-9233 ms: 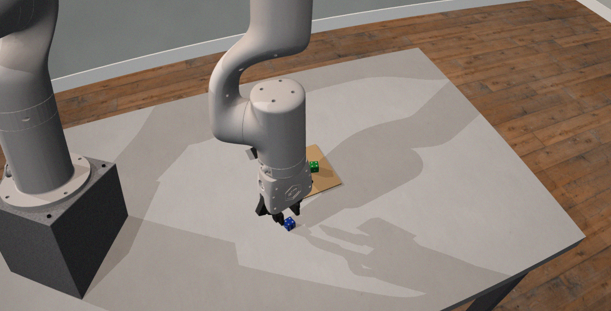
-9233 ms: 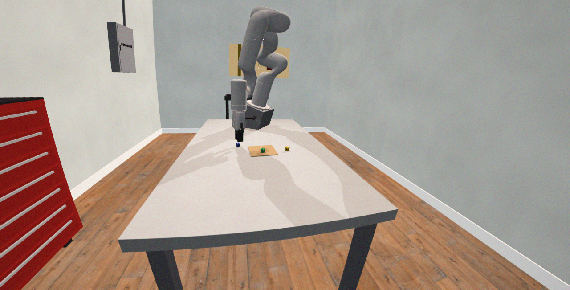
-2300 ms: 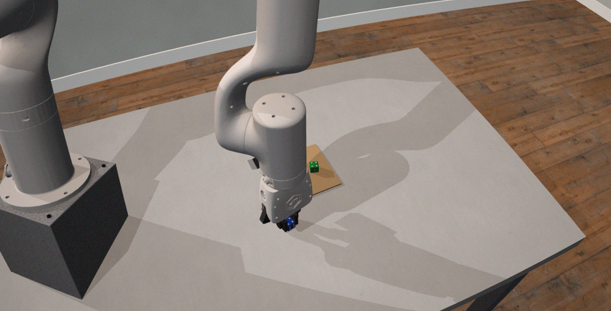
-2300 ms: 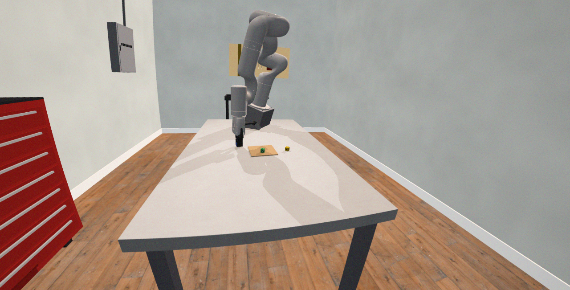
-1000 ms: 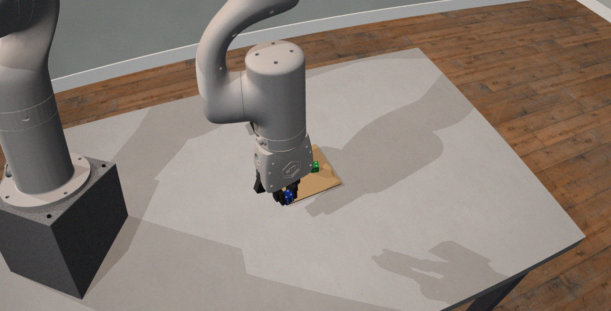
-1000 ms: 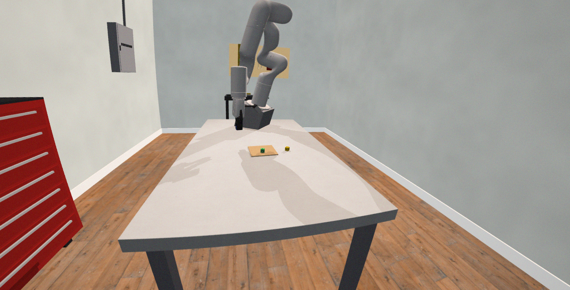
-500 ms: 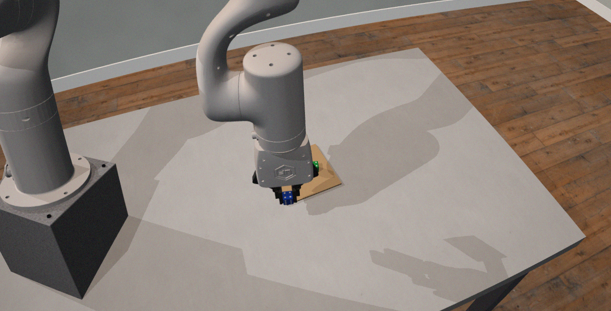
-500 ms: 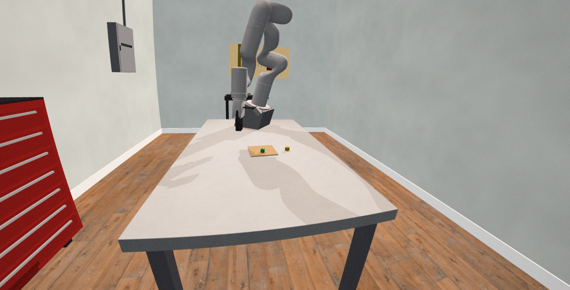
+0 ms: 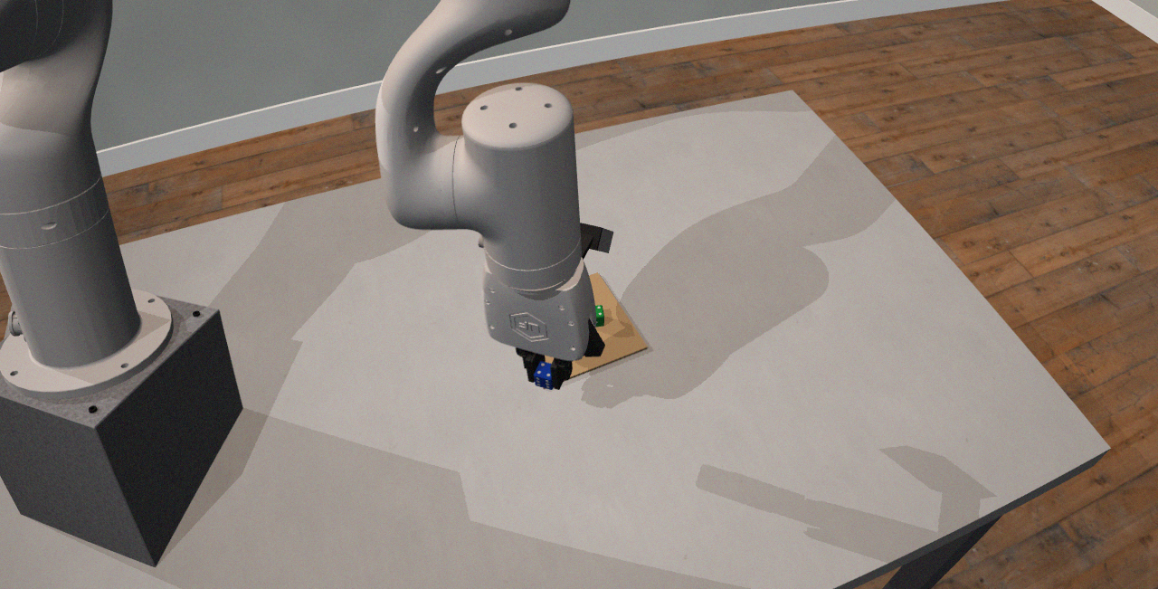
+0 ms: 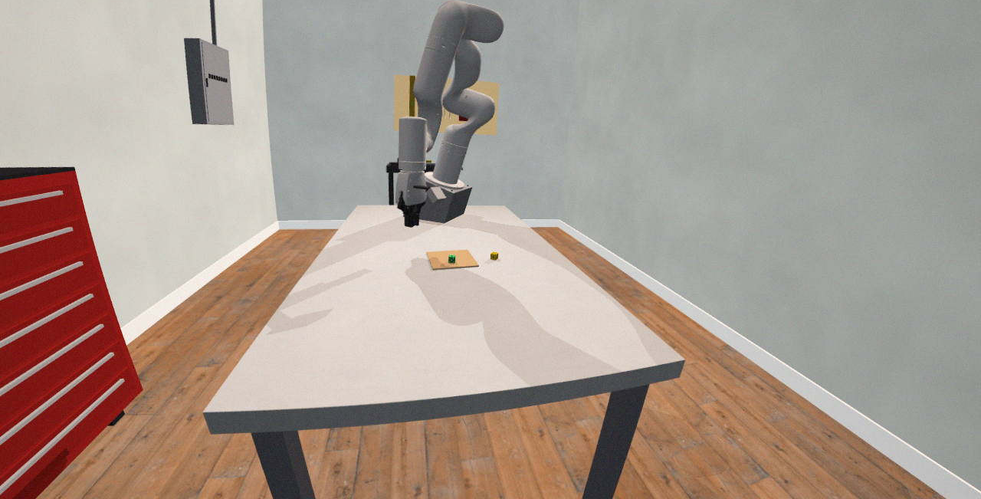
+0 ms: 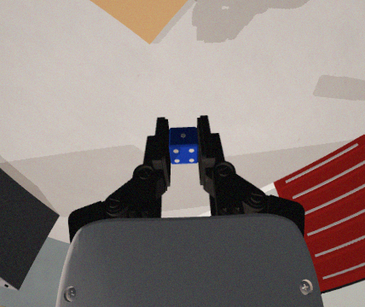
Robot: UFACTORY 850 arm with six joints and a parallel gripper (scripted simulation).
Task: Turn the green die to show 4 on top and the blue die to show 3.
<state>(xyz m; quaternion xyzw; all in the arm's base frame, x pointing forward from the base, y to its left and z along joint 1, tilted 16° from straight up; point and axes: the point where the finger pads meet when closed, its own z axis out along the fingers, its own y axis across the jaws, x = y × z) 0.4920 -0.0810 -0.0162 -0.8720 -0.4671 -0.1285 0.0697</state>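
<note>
My hand is 1 cm to the left of the blue die and 1 cm above it. Round my hand: tan mat (13 cm to the left, 11 cm below, 5 cm ahead); then yellow die (27 cm to the left, 10 cm below, 4 cm ahead); then green die (13 cm to the left, 10 cm below, 8 cm ahead).
</note>
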